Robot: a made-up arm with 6 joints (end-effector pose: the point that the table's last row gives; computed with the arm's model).
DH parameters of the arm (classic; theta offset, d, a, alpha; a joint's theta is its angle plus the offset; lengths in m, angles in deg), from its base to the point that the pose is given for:
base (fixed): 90 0.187 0 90
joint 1: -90 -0.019 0.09 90
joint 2: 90 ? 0.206 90
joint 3: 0 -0.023 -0.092 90
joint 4: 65.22 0 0.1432 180
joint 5: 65.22 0.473 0.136 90
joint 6: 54.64 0 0.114 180
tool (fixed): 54.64 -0.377 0 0
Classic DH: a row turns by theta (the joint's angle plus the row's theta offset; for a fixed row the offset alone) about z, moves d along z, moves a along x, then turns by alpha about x.
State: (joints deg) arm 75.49 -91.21 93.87 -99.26 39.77 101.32
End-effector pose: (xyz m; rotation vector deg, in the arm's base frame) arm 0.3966 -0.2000 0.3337 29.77 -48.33 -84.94
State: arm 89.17 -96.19 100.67 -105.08 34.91 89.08
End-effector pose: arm 0.4499 -0.2257 0.3737 31.72 -44.58 -72.04
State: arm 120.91 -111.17 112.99 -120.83 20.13 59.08
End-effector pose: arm 0.5782 -0.2791 0.4716 44.24 -45.20 -38.82
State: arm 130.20 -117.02 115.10 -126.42 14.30 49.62
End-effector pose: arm 0.6060 -0.2923 0.5080 49.56 -48.58 -28.48
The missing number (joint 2, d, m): -0.306
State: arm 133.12 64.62 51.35 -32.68 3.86 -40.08
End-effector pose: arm 0.2121 0.3140 -0.0116 82.61 -13.36 -103.26
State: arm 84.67 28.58 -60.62 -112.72 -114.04 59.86
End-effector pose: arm 0.7595 -0.0398 0.2880 81.55 -22.88 -20.17
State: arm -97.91 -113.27 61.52 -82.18 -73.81 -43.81
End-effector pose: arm -0.2437 0.1076 0.4075 -84.11 77.21 -97.18
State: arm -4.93 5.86 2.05 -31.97 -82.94 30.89
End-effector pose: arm 0.0336 -0.3153 -0.2798 -15.75 43.01 -33.04
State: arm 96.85 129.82 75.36 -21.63 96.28 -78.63
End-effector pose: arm -0.1646 0.4044 0.2086 -32.00 29.88 -137.82
